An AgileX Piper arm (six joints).
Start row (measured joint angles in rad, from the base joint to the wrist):
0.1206, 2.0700, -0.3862, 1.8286, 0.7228, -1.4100
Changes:
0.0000, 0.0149, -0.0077, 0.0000, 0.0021, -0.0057
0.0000, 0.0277, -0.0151, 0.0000, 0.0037, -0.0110
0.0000, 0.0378, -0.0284, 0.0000, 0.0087, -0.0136
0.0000, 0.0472, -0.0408, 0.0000, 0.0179, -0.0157
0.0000, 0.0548, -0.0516, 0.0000, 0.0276, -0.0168
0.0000, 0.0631, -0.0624, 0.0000, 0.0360, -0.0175
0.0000, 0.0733, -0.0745, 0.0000, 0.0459, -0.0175
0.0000, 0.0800, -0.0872, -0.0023, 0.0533, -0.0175
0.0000, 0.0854, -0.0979, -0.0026, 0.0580, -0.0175
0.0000, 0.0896, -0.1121, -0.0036, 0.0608, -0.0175
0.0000, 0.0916, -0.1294, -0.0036, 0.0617, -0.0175
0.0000, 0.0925, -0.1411, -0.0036, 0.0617, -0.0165
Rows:
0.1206, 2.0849, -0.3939, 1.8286, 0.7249, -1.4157
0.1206, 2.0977, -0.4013, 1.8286, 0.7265, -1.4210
0.1206, 2.1078, -0.4146, 1.8286, 0.7315, -1.4236
0.1206, 2.1172, -0.4270, 1.8286, 0.7407, -1.4257
0.1206, 2.1248, -0.4378, 1.8286, 0.7504, -1.4268
0.1206, 2.1331, -0.4486, 1.8286, 0.7588, -1.4275
0.1206, 2.1433, -0.4607, 1.8286, 0.7687, -1.4275
0.1206, 2.1500, -0.4734, 1.8263, 0.7761, -1.4275
0.1206, 2.1554, -0.4841, 1.8260, 0.7808, -1.4275
0.1206, 2.1596, -0.4983, 1.8250, 0.7836, -1.4275
0.1206, 2.1616, -0.5156, 1.8250, 0.7845, -1.4275
0.1206, 2.1625, -0.5273, 1.8250, 0.7845, -1.4265

